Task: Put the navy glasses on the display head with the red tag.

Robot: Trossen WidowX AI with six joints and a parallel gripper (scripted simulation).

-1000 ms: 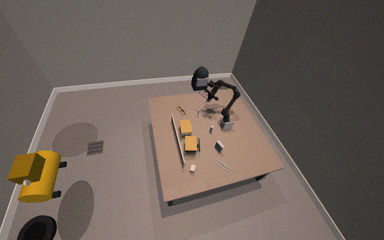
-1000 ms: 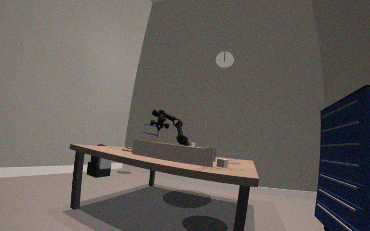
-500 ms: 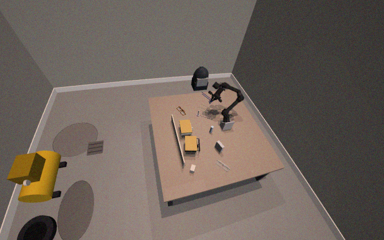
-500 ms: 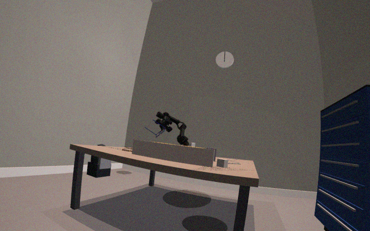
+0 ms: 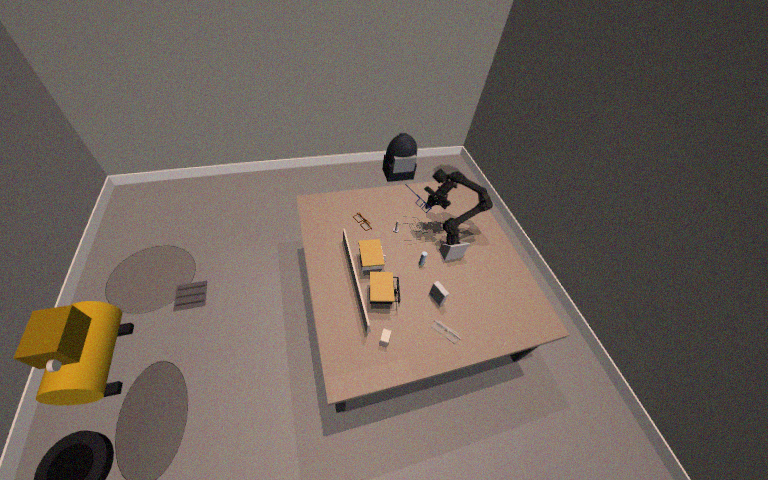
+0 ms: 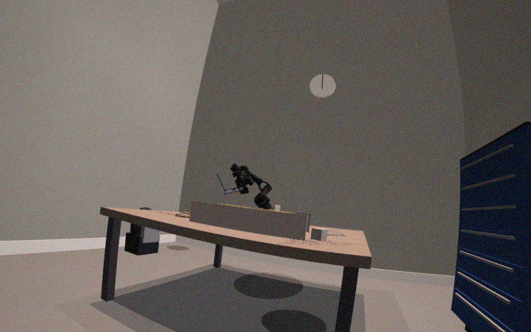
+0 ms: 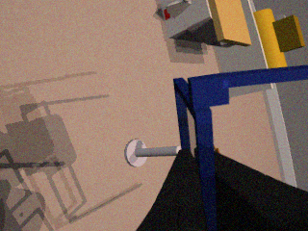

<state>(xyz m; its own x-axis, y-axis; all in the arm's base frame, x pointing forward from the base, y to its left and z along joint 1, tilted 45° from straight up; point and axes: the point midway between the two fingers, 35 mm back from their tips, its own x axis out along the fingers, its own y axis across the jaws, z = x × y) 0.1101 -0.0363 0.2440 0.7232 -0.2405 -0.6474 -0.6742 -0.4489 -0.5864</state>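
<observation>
Right now the small blue cylinder is 60 mm ahead of my gripper tip, 230 mm to the left of it and 160 mm below it. Also, from my gripper tip: grey box: 50 mm ahead, 470 mm to the left, 160 mm below; then long grey board: 470 mm ahead, 290 mm to the left, 160 mm below; then upright peg: 140 mm ahead, 40 mm to the right, 190 mm below.
</observation>
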